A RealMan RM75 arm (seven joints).
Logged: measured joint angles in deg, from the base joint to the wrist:
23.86 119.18 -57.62 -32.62 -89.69 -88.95 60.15
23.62 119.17 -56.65 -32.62 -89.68 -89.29 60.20
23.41 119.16 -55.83 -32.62 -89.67 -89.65 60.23
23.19 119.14 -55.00 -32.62 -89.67 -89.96 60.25
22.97 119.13 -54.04 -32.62 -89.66 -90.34 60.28
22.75 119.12 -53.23 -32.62 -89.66 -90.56 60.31
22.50 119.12 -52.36 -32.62 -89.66 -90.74 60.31
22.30 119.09 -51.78 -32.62 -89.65 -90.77 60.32
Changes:
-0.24 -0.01 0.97 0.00 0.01 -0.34 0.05
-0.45 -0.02 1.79 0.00 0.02 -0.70 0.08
-0.67 -0.04 2.62 0.00 0.02 -1.01 0.10
-0.89 -0.05 3.58 0.00 0.03 -1.39 0.13
-1.11 -0.06 4.39 0.00 0.03 -1.61 0.16
-1.36 -0.06 5.26 0.00 0.03 -1.79 0.16
-1.56 -0.09 5.84 0.00 0.04 -1.82 0.17

